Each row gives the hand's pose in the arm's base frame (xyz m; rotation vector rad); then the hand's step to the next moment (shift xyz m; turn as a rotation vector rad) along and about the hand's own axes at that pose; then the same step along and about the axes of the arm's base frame.
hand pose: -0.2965 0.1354 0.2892 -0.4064 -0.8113 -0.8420
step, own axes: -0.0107 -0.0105 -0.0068 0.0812 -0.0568 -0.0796
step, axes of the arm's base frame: -0.0094 -0.0053 -0.0125 0.0250 -0.1240 0.0123
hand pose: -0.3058 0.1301 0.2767 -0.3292 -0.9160 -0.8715
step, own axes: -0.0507 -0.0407 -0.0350 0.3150 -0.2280 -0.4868
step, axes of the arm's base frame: -0.0278 -0.0200 -0.0654 0.1895 -0.5907 -0.0582
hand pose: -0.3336 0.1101 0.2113 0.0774 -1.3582 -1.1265
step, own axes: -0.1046 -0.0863 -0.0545 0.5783 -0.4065 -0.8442
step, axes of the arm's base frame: 0.0125 -0.0041 -0.1456 0.3160 -1.0513 -0.0848
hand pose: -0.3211 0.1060 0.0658 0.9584 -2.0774 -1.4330
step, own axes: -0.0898 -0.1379 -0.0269 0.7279 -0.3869 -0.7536
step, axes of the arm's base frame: 0.1185 0.0194 -0.1156 0.1486 -1.1020 -0.1043
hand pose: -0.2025 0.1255 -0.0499 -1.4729 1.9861 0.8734
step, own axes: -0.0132 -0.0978 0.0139 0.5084 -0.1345 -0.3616
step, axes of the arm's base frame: 0.0979 -0.0012 -0.0184 -0.0222 -0.6186 -0.1556
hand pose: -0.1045 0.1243 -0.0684 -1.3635 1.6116 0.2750
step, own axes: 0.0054 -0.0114 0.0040 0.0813 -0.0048 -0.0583
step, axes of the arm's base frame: 0.0123 -0.0046 -0.0017 -0.0180 -0.0934 -0.0312
